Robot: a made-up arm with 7 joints. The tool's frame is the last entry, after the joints. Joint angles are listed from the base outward. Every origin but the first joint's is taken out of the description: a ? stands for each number. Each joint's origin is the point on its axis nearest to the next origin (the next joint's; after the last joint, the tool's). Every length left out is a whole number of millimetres.
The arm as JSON. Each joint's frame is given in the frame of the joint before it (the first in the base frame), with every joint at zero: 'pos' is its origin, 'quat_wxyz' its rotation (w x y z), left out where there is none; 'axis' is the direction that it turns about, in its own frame. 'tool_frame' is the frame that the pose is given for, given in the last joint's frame.
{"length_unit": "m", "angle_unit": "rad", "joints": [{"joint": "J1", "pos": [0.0, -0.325, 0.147], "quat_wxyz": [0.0, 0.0, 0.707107, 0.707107], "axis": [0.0, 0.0, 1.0]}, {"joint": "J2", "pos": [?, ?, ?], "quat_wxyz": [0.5, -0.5, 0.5, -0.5], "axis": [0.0, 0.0, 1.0]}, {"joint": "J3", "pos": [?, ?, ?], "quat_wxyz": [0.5, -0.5, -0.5, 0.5], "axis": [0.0, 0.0, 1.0]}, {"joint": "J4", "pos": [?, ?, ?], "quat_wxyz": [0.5, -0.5, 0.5, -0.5], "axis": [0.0, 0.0, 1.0]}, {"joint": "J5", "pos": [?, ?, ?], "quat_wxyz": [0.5, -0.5, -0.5, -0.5], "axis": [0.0, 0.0, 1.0]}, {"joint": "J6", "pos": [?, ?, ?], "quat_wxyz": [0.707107, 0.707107, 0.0, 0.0], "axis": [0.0, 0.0, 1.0]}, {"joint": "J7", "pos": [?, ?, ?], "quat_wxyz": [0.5, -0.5, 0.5, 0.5], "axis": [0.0, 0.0, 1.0]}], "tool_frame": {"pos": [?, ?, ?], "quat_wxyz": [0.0, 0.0, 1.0, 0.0]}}
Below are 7 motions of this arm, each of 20 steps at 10 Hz.
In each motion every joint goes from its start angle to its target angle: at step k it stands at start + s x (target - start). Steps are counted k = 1, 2, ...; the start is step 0. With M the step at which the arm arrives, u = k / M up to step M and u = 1 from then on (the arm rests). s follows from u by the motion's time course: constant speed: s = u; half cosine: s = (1 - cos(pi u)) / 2; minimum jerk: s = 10 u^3 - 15 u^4 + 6 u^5.
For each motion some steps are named. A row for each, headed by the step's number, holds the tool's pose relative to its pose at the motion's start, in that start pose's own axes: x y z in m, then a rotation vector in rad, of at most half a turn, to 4 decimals.
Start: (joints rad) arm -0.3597 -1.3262 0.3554 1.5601 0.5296 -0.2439 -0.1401
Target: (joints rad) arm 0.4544 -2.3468 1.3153 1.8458 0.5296 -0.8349 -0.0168
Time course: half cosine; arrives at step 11
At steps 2, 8, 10, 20:
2: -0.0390 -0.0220 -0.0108 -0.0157 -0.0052 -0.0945
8: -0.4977 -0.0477 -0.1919 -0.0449 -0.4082 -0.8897
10: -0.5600 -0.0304 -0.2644 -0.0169 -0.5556 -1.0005
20: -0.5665 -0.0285 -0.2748 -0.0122 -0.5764 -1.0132

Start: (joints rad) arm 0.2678 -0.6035 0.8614 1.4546 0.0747 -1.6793 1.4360
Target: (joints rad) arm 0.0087 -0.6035 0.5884 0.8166 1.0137 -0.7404 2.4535
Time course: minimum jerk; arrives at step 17
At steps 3, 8, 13, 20:
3: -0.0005 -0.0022 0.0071 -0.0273 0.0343 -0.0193
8: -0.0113 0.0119 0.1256 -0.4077 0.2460 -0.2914
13: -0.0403 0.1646 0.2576 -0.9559 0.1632 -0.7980
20: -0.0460 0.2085 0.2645 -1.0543 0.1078 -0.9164

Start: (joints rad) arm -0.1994 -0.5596 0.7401 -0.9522 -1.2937 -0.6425 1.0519
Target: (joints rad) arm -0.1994 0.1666 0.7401 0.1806 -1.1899 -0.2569 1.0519
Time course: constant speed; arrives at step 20
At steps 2, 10, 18, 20:
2: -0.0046 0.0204 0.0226 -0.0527 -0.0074 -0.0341
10: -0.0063 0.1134 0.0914 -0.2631 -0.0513 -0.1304
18: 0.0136 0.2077 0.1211 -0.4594 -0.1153 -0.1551
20: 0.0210 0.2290 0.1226 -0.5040 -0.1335 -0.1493

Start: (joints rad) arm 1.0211 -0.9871 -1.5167 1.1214 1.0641 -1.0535 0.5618
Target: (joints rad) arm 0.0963 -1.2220 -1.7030 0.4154 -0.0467 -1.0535 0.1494
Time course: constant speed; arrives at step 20
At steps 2, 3, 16, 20:
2: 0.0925 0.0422 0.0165 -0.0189 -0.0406 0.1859
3: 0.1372 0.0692 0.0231 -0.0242 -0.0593 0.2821
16: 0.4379 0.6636 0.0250 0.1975 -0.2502 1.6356
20: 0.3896 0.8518 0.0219 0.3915 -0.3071 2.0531

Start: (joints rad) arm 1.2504 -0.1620 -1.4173 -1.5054 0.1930 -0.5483 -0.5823
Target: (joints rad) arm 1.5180 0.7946 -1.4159 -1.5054 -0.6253 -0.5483 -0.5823
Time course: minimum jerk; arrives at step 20
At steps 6, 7, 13, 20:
6: 0.0264 0.0468 0.0227 -0.0730 -0.1429 -0.0198
7: 0.0380 0.0671 0.0349 -0.1125 -0.2018 -0.0293
13: 0.1256 0.2189 0.1419 -0.5221 -0.5279 -0.1049
20: 0.1737 0.2905 0.1852 -0.7575 -0.5978 -0.1357

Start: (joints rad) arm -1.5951 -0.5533 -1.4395 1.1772 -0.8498 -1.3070 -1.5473
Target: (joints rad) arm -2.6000 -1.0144 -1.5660 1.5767 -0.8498 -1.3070 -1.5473
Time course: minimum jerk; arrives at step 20
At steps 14, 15, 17, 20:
14: -0.1883 0.2585 -0.4288 0.3920 -0.3854 -0.5760
15: -0.1868 0.2844 -0.4553 0.4157 -0.4149 -0.6150
17: -0.1820 0.3183 -0.4879 0.4453 -0.4532 -0.6653
20: -0.1796 0.3300 -0.4988 0.4553 -0.4665 -0.6827

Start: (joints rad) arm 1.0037 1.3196 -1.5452 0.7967 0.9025 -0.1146 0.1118
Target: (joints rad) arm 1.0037 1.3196 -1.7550 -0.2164 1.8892 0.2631 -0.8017
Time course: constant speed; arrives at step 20
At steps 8, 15, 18, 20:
8: -0.0232 0.0194 0.1431 -0.2238 0.1750 -0.0885
15: -0.0463 0.0959 0.2889 -0.4435 0.2442 -0.1715
18: -0.0488 0.1524 0.3515 -0.5548 0.2584 -0.1954
20: -0.0463 0.1986 0.3908 -0.6362 0.2660 -0.2051

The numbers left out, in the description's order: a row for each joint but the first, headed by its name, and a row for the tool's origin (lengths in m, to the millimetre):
J2: -0.015 0.117 0.0
J3: -0.215 -0.017 0.0
J4: -0.01 -0.2 0.0
J5: 0.197 -0.114 0.0
J6: 0.082 -0.151 0.0
J7: -0.058 -0.089 0.0
tool: -0.057 -0.342 0.0

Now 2 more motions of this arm.
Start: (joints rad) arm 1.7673 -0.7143 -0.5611 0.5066 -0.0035 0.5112 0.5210
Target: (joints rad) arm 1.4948 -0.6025 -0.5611 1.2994 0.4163 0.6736 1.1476
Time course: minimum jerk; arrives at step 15
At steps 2, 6, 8, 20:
2: -0.0064 -0.0065 -0.0035 0.0143 -0.0145 -0.0069
6: -0.0874 -0.1001 -0.0897 0.2772 -0.2007 -0.1089
8: -0.1240 -0.1565 -0.1948 0.5399 -0.2903 -0.1793
20: -0.1268 -0.1815 -0.4061 1.0680 -0.2843 -0.2514

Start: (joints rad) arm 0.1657 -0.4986 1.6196 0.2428 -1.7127 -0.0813 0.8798
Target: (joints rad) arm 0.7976 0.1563 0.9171 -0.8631 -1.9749 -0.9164 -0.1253
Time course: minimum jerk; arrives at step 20
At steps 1, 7, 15, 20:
1: 0.0006 -0.0004 0.0000 0.0011 0.0004 0.0001
7: 0.1184 -0.1028 -0.0101 0.2385 0.0349 0.0283
15: 0.2630 -0.5018 -0.2547 0.9142 -0.2782 0.0108
20: 0.2577 -0.5559 -0.3213 0.9937 -0.3571 -0.0182

